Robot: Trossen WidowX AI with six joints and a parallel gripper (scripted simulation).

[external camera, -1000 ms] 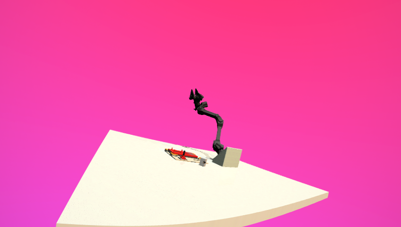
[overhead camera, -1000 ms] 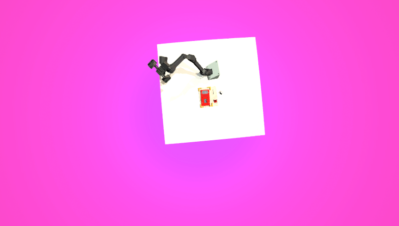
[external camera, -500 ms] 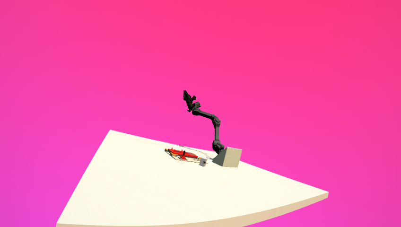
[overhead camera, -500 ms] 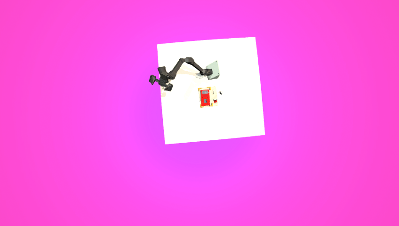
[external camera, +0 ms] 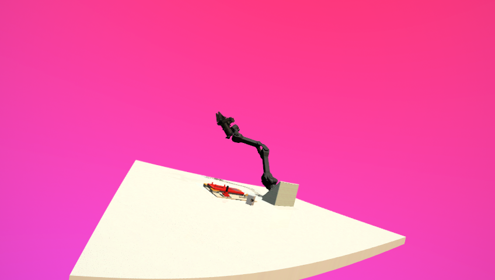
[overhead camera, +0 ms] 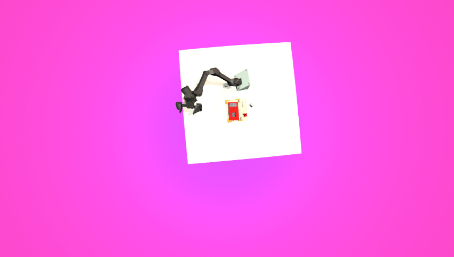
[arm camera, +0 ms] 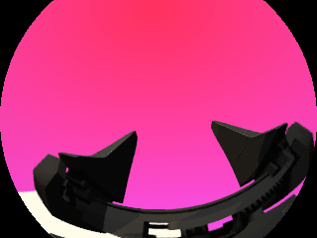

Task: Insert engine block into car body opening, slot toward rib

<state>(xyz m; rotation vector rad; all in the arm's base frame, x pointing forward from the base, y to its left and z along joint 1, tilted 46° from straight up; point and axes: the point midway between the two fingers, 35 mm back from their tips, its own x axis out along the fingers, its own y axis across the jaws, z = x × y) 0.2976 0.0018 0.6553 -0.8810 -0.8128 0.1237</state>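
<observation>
Now: gripper tip 7 cm past the grey engine block, 59 cm to the right of it and 50 cm above it.
</observation>
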